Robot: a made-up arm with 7 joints.
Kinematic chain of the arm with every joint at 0, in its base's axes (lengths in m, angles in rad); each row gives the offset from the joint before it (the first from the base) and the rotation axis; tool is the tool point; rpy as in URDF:
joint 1: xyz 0 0 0.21 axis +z
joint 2: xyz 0 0 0 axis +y
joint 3: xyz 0 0 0.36 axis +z
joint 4: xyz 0.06 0 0 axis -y
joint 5: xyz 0.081 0 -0.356 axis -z
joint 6: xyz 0 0 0 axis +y
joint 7: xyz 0.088 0 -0.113 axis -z
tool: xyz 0 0 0 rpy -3.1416 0 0
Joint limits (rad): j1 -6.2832..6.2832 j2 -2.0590..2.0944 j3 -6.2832..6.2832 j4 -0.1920..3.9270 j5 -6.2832..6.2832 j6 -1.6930..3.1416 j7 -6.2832..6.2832
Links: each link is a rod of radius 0.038 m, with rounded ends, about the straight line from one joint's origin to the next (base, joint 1, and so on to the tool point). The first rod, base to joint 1, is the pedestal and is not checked.
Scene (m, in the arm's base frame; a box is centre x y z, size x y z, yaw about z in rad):
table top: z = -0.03
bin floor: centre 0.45 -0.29 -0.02 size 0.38 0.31 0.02 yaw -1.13
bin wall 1: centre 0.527 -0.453 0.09 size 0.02 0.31 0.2 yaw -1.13
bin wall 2: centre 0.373 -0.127 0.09 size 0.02 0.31 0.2 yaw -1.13
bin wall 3: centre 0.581 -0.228 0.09 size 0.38 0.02 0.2 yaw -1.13
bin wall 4: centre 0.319 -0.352 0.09 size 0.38 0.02 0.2 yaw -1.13
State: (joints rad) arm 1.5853 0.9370 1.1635 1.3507 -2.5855 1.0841 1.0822
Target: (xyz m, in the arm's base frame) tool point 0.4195 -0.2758 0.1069
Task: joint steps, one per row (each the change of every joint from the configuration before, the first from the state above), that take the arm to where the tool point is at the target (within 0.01 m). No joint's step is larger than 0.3 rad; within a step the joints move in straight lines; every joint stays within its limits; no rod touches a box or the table.
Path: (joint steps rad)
1: 0.2267 -0.1498 0.2683 -0.0763 -0.0062 -0.0546 0.0000
2: 0.2267 -0.1498 0.2682 -0.0763 -0.0061 -0.0546 0.0000
3: 0.2267 -0.1497 0.2683 -0.0762 -0.0062 -0.0545 0.0000
4: 0.2267 -0.1498 0.2682 -0.0763 -0.0061 -0.0546 0.0000
5: 0.2267 -0.1498 0.2683 -0.0763 -0.0062 -0.0546 0.0000
6: 0.2267 -0.1498 0.2683 -0.0763 -0.0062 -0.0546 0.0000
7: 0.0010 -0.2438 -0.0027 -0.0131 -0.0005 0.0046 0.0000
8: 0.0011 -0.2437 -0.0027 -0.0131 -0.0006 0.0045 0.0000

